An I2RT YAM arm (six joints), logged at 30 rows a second.
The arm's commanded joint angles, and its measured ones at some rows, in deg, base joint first. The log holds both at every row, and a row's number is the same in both.
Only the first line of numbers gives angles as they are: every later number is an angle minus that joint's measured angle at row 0.
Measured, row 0:
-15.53 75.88 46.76 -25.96 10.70 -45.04
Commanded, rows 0 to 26:
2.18 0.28 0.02 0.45 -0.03 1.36
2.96 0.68 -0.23 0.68 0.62 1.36
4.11 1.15 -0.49 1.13 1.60 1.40
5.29 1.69 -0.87 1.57 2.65 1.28
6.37 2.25 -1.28 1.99 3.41 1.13
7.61 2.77 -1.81 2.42 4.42 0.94
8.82 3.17 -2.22 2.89 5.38 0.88
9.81 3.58 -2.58 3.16 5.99 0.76
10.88 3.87 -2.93 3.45 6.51 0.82
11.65 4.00 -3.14 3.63 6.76 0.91
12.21 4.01 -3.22 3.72 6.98 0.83
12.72 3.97 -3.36 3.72 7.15 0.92
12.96 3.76 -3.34 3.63 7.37 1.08
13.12 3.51 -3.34 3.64 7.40 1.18
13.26 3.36 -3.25 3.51 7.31 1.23
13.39 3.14 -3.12 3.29 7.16 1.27
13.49 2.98 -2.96 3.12 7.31 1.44
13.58 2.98 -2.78 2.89 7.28 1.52
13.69 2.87 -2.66 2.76 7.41 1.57
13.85 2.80 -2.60 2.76 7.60 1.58
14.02 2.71 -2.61 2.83 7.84 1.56
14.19 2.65 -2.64 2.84 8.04 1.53
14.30 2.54 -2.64 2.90 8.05 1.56
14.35 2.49 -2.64 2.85 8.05 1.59
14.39 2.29 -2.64 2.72 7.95 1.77
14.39 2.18 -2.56 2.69 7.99 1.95
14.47 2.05 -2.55 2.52 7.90 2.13
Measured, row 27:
14.01 3.34 -3.21 1.88 7.36 0.62
